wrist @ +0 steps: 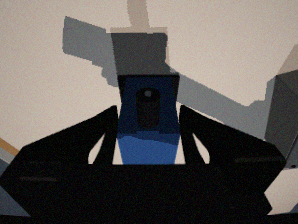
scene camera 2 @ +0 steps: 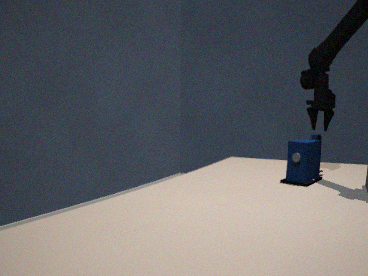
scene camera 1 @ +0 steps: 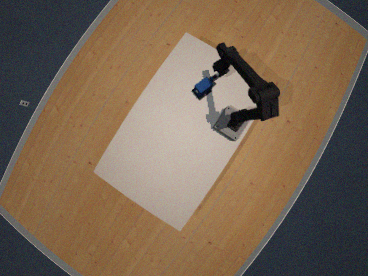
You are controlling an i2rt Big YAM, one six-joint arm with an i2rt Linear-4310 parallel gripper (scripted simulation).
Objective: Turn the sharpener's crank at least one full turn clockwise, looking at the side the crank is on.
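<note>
The gripper shares the pictures with a blue sharpener.
</note>
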